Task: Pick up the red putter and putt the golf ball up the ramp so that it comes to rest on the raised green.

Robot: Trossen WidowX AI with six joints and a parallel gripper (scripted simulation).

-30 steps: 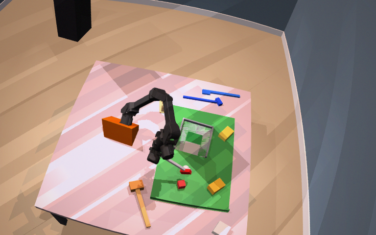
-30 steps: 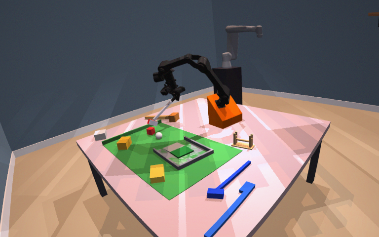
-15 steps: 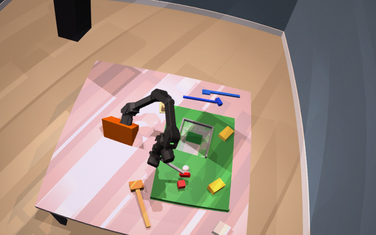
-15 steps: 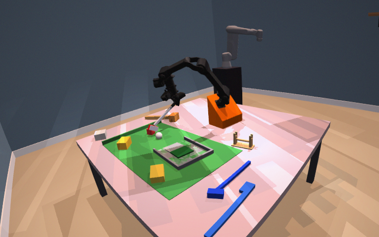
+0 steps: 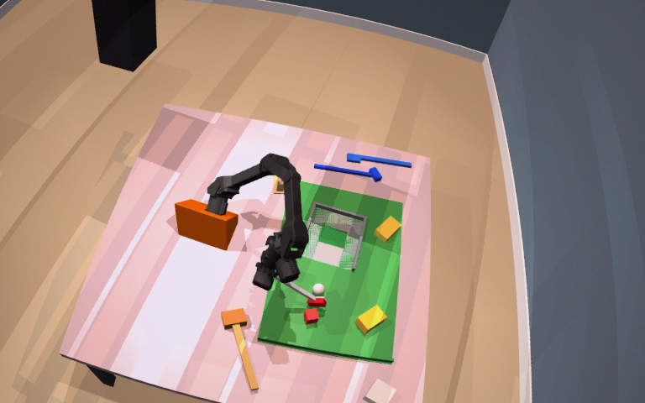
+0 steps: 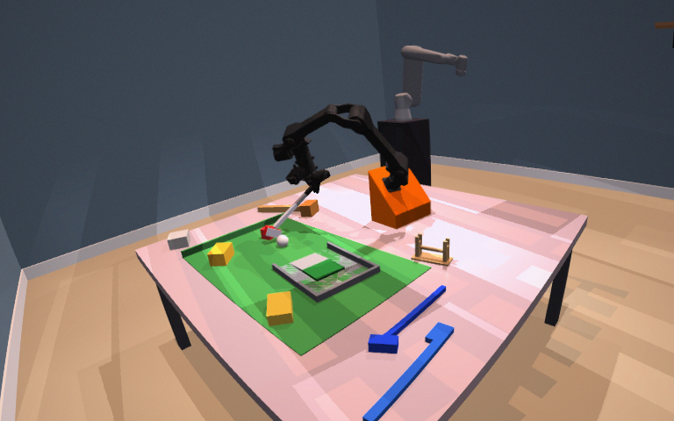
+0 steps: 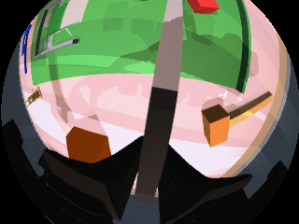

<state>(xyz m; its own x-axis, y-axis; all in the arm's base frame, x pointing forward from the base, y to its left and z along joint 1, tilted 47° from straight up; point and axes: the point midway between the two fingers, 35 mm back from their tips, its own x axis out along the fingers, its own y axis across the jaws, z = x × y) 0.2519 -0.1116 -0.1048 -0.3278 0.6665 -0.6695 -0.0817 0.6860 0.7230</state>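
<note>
The red putter is 11 cm ahead of my gripper tip, 1 cm to the left of it and 3 cm below it. Also, from my gripper tip: red cube: 21 cm ahead, 4 cm to the right, 11 cm below; white golf ball: 20 cm ahead, 8 cm to the left, 11 cm below.
</note>
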